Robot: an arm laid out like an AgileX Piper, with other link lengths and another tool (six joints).
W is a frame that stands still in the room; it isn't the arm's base.
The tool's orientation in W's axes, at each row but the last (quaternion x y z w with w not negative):
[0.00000, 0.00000, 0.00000, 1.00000]
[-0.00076, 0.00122, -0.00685, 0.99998]
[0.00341, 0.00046, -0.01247, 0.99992]
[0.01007, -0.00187, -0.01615, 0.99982]
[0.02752, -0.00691, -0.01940, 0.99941]
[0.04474, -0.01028, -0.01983, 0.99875]
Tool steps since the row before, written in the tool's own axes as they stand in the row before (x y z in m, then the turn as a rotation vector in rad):
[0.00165, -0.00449, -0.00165, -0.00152, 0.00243, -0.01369]
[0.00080, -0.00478, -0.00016, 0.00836, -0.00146, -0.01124]
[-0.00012, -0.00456, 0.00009, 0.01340, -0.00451, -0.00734]
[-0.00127, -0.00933, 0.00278, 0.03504, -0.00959, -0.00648]
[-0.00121, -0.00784, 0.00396, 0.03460, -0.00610, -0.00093]
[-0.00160, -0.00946, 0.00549, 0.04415, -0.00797, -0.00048]
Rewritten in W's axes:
[0.00165, -0.00449, -0.00165, -0.00152, 0.00243, -0.01369]
[0.00073, -0.00479, -0.00015, 0.00831, -0.00159, -0.01126]
[-0.00023, -0.00456, 0.00006, 0.01328, -0.00479, -0.00738]
[-0.00158, -0.00934, 0.00259, 0.03474, -0.01059, -0.00655]
[-0.00157, -0.00799, 0.00350, 0.03435, -0.00739, -0.00082]
[-0.00209, -0.00984, 0.00459, 0.04381, -0.00968, -0.00037]

